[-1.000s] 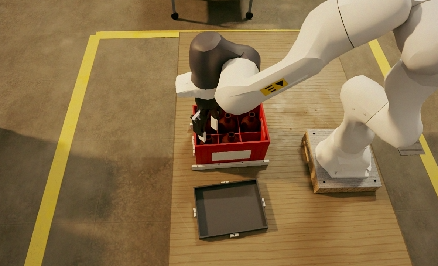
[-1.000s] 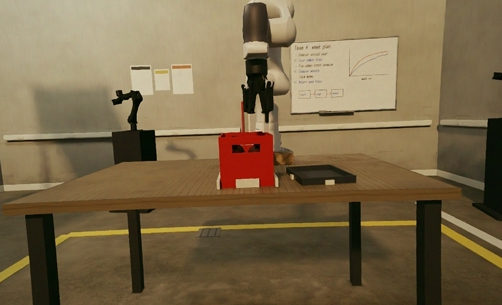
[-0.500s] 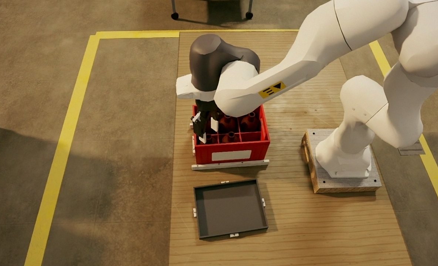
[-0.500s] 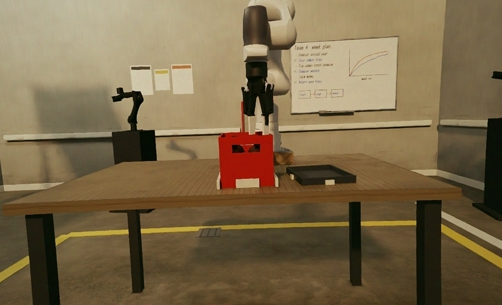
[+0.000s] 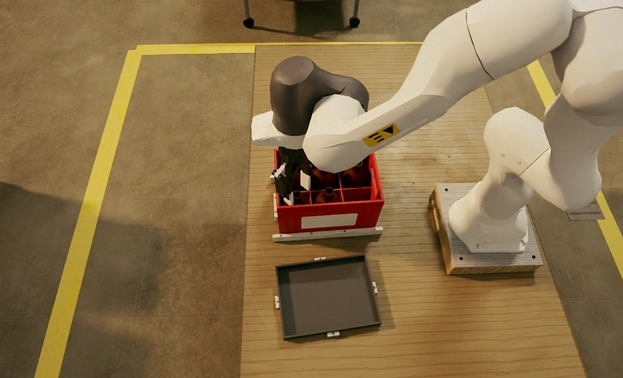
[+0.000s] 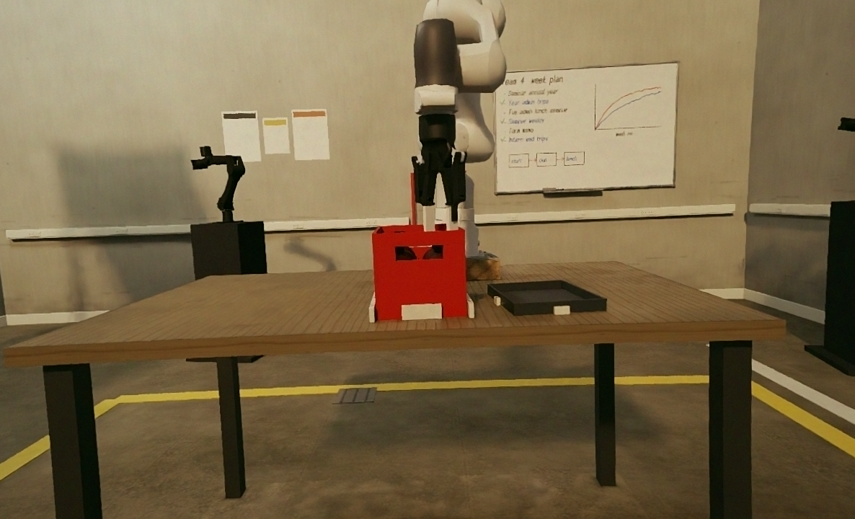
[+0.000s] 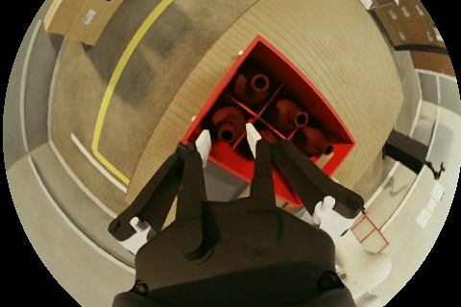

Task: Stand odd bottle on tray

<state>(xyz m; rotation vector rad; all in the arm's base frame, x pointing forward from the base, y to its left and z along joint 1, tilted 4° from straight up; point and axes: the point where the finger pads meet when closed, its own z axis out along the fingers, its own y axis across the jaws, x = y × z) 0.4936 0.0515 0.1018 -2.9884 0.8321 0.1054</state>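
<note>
Now: hand 80 mm past the glass bottle, 20 mm to the left of it and 100 mm above it. From my hand the other things lie so: crate 70 mm behind, 70 mm to the right, 110 mm below; then dark tray 110 mm behind, 200 mm to the left, 180 mm below.
</note>
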